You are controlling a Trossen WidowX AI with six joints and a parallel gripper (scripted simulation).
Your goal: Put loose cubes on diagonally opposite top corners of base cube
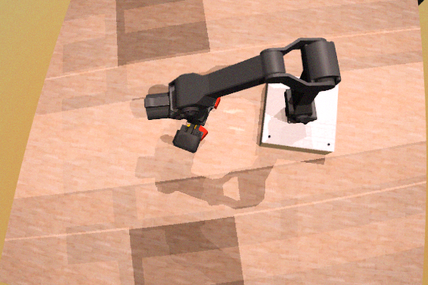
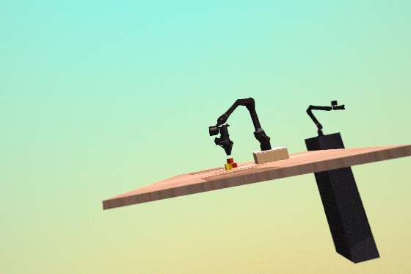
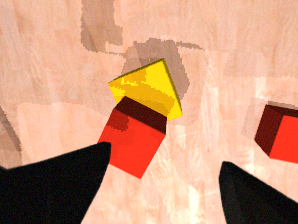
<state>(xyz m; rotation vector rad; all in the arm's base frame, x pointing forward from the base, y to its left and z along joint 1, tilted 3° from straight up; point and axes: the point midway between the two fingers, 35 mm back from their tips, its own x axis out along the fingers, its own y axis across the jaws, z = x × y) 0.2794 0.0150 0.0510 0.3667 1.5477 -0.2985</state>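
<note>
Right now my gripper tip is 70 mm above the yellow cube, 20 mm short of it and 10 mm to the right of it.
</note>
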